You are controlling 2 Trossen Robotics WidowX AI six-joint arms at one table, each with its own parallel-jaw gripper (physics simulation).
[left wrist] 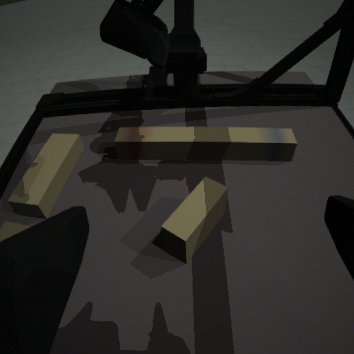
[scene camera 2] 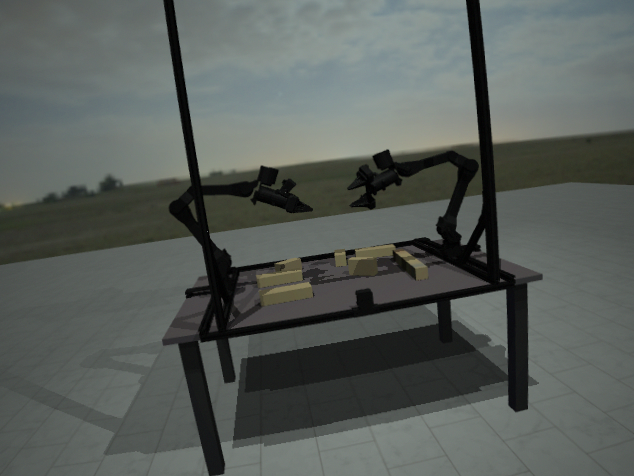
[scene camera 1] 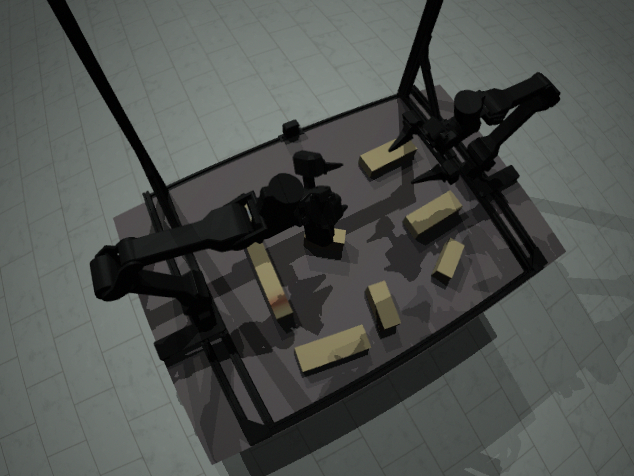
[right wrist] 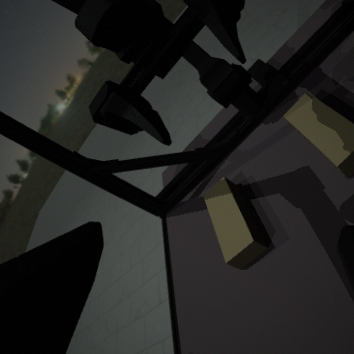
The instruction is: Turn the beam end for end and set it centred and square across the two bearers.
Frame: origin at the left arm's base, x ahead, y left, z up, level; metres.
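Where they show: left gripper, fingertip midpoint: point(left wrist: 208, 213) point(scene camera 2: 311, 208) point(scene camera 1: 399, 166) point(right wrist: 202, 103); right gripper, fingertip midpoint: point(left wrist: 195, 22) point(scene camera 2: 348, 197) point(scene camera 1: 344, 185) point(right wrist: 224, 237); left arm's base, link origin: point(scene camera 1: 471, 169) point(right wrist: 253, 106); right arm's base, link origin: point(left wrist: 185, 92) point(scene camera 2: 452, 254) point(scene camera 1: 198, 302).
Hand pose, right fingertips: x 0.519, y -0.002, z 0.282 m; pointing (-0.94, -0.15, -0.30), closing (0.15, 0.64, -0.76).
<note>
Things, the pixels of their centre, and the offset from my right fingertips.
- long beam, body centre: point(left wrist: 204, 142) point(scene camera 1: 260, 259) point(scene camera 2: 408, 263) dz -0.279, dx +0.200, dy -0.028 m
- plain block, body centre: point(left wrist: 195, 218) point(scene camera 1: 324, 238) point(scene camera 2: 362, 266) dz -0.270, dx +0.023, dy -0.002 m
- small block, body centre: point(scene camera 1: 448, 260) point(scene camera 2: 288, 266) dz -0.276, dx -0.255, dy +0.212 m
- angled block, body centre: point(scene camera 1: 382, 306) point(scene camera 2: 340, 257) dz -0.276, dx -0.022, dy +0.231 m
- long block, body centre: point(left wrist: 48, 171) point(scene camera 1: 332, 348) point(scene camera 2: 374, 251) dz -0.282, dx +0.143, dy +0.263 m
The long beam point(scene camera 1: 266, 276) point(scene camera 2: 411, 263) point(left wrist: 210, 135) lies flat, with a red band near one end and a blue band near the other; in scene camera 1 the right arm hides its blue end. Two roughly parallel plain blocks, one point(scene camera 1: 378, 159) point(scene camera 2: 285, 294) point(right wrist: 232, 225) and another point(scene camera 1: 432, 215) point(scene camera 2: 279, 278) point(right wrist: 320, 130), lie apart near the left arm; whether they are the bearers I cannot tell. My left gripper point(scene camera 1: 403, 165) point(scene camera 2: 307, 209) point(left wrist: 208, 213) is open and empty above them. My right gripper point(scene camera 1: 344, 186) point(scene camera 2: 350, 197) point(right wrist: 224, 237) is open and empty, high over the table's middle.
A plain block point(scene camera 1: 339, 236) point(scene camera 2: 362, 266) point(left wrist: 195, 215) lies beneath the right gripper. Others lie nearer the lower edge in scene camera 1: a small block point(scene camera 1: 449, 260), an angled block point(scene camera 1: 384, 305) and a long block point(scene camera 1: 332, 349) point(left wrist: 50, 172). Dark frame rails edge the table.
</note>
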